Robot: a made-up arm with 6 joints. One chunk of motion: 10 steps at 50 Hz.
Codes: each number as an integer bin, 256 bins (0 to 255) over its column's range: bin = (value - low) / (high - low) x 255, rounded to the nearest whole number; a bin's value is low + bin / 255 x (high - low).
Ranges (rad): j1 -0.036..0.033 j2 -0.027..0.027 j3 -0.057..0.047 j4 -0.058..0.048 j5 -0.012..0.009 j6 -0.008..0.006
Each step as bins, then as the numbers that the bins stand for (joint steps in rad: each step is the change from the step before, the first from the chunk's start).
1 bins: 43 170 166 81 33 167
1 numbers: -0.02436 0.00900 0.01070 -0.02433 -0.00928 0.00117
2 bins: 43 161 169 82 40 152
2 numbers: -0.02436 0.00709 0.01193 -0.02391 -0.00871 0.00035
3 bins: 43 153 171 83 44 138
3 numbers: -0.02436 0.00540 0.01274 -0.02350 -0.00838 -0.00042
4 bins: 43 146 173 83 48 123
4 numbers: -0.02436 0.00392 0.01356 -0.02350 -0.00805 -0.00125
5 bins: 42 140 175 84 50 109
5 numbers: -0.02464 0.00265 0.01437 -0.02308 -0.00788 -0.00202
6 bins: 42 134 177 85 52 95
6 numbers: -0.02464 0.00138 0.01519 -0.02267 -0.00772 -0.00278
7 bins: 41 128 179 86 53 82
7 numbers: -0.02491 0.00011 0.01600 -0.02225 -0.00764 -0.00350
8 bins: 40 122 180 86 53 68
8 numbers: -0.02518 -0.00116 0.01641 -0.02225 -0.00764 -0.00427
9 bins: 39 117 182 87 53 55
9 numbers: -0.02545 -0.00222 0.01723 -0.02184 -0.00764 -0.00498
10 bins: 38 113 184 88 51 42
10 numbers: -0.02572 -0.00307 0.01804 -0.02142 -0.00780 -0.00569
